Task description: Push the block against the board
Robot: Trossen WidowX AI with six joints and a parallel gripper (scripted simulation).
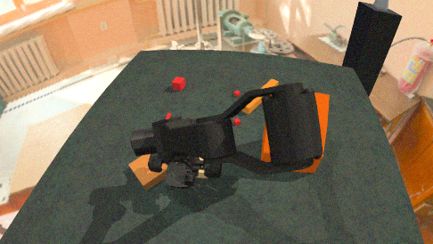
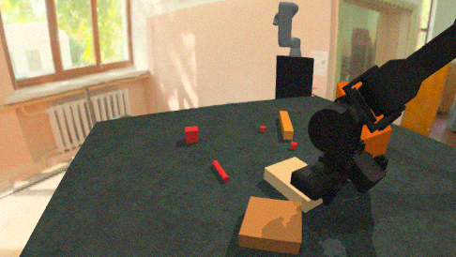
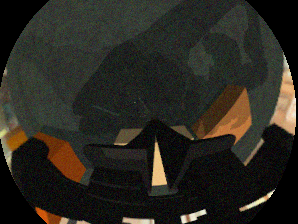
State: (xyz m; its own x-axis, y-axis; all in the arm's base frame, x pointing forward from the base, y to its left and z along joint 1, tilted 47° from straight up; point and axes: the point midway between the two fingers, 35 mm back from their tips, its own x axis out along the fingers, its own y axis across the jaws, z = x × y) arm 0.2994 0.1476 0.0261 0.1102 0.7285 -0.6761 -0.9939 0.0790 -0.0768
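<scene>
The board is 80 mm to the right of my gripper tip and 10 mm above it. Round my gripper tip: square block: 130 mm ahead, 20 mm to the right, 10 mm above; orange bar: 380 mm to the right, 220 mm behind, 10 mm above; red stick: 230 mm to the right, 130 mm ahead.
</scene>
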